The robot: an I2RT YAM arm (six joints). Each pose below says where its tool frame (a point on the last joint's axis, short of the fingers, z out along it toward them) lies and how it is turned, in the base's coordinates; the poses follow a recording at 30 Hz.
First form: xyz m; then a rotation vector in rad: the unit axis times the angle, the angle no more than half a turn.
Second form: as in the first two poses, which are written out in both.
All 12 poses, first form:
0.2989 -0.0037 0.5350 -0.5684 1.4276 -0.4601
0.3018 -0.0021 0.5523 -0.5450 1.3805 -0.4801
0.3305 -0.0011 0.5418 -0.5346 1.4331 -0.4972
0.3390 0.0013 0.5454 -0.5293 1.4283 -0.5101
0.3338 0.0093 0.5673 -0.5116 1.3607 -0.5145
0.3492 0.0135 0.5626 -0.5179 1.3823 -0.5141
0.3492 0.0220 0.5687 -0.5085 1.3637 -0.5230
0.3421 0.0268 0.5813 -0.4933 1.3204 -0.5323
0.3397 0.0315 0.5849 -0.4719 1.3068 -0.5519
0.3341 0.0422 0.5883 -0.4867 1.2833 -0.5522
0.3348 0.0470 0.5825 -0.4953 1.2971 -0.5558
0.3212 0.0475 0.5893 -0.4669 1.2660 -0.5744
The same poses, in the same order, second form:
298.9 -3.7 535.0 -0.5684 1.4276 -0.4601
301.8 -2.1 552.3 -0.5450 1.3805 -0.4801
330.5 -1.1 541.8 -0.5346 1.4331 -0.4972
339.0 1.3 545.4 -0.5293 1.4283 -0.5101
333.8 9.3 567.3 -0.5116 1.3607 -0.5145
349.2 13.5 562.6 -0.5179 1.3823 -0.5141
349.2 22.0 568.7 -0.5085 1.3637 -0.5230
342.1 26.8 581.3 -0.4933 1.3204 -0.5323
339.7 31.5 584.9 -0.4719 1.3068 -0.5519
334.1 42.2 588.3 -0.4867 1.2833 -0.5522
334.8 47.0 582.5 -0.4953 1.2971 -0.5558
321.2 47.5 589.3 -0.4669 1.2660 -0.5744

